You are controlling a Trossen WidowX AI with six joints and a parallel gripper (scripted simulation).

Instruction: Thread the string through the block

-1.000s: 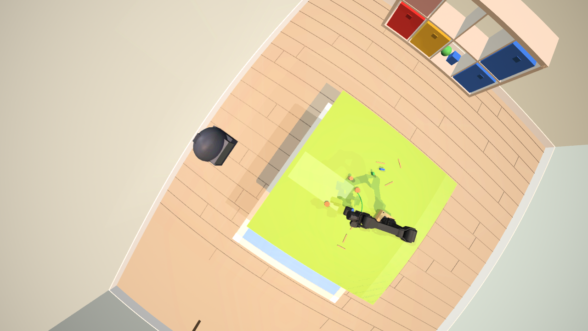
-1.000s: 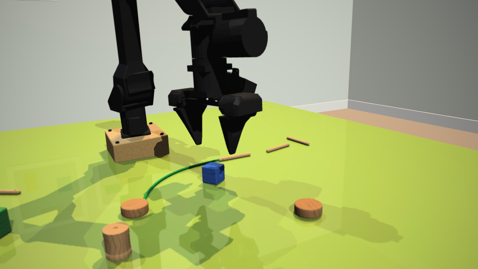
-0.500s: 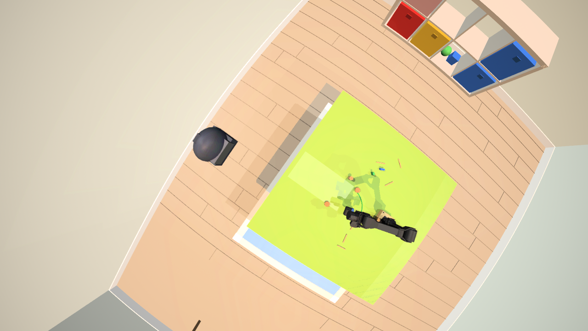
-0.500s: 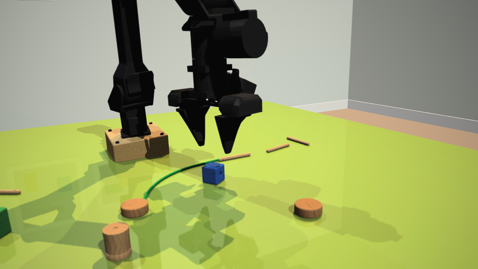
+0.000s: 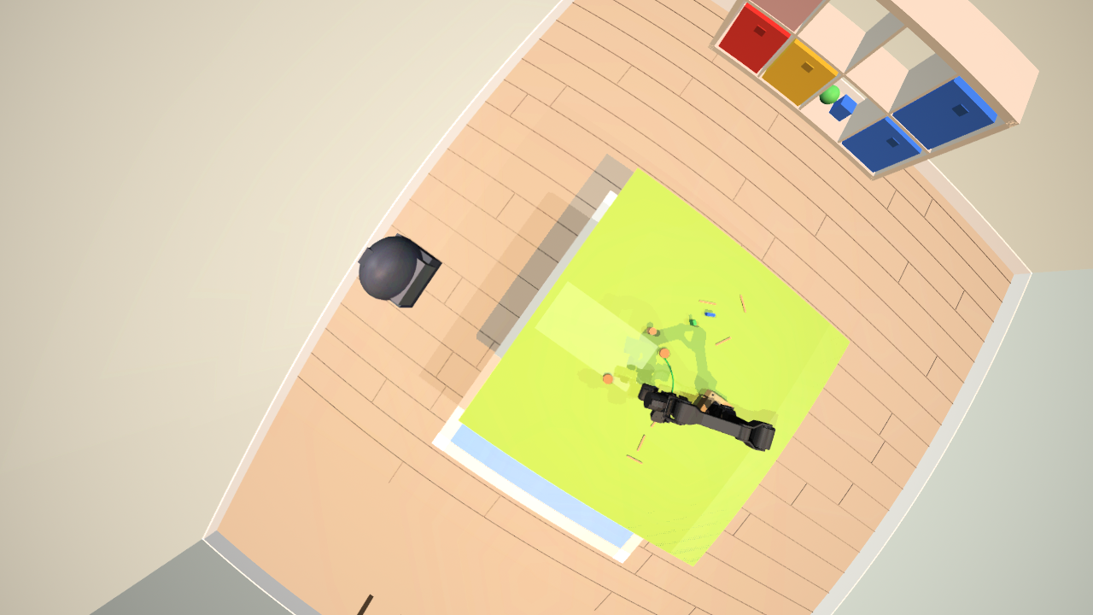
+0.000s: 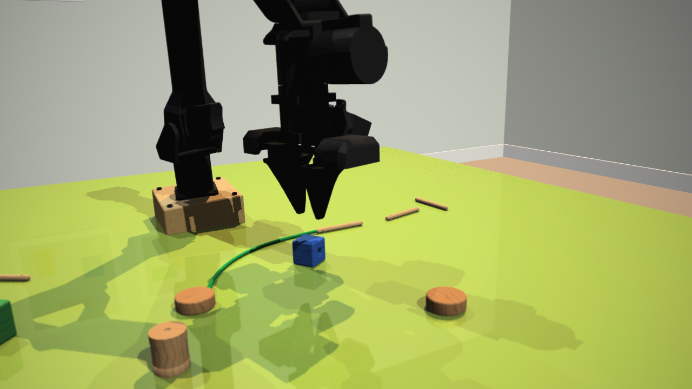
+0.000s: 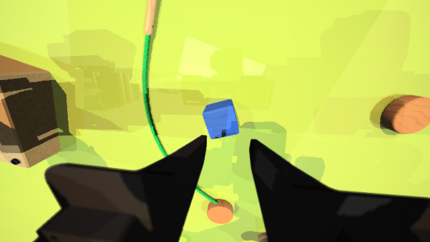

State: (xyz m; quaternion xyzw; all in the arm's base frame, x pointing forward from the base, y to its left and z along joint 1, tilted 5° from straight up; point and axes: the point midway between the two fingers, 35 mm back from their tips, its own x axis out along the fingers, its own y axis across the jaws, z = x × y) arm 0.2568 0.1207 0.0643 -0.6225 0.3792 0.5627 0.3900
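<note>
My gripper tip is 10 mm past the blue block and 50 mm above it. From my gripper tip the other things lie so: green block: 70 mm ahead, 320 mm to the right, 40 mm below; wooden cylinder: 170 mm ahead, 170 mm to the right, 40 mm below.
</note>
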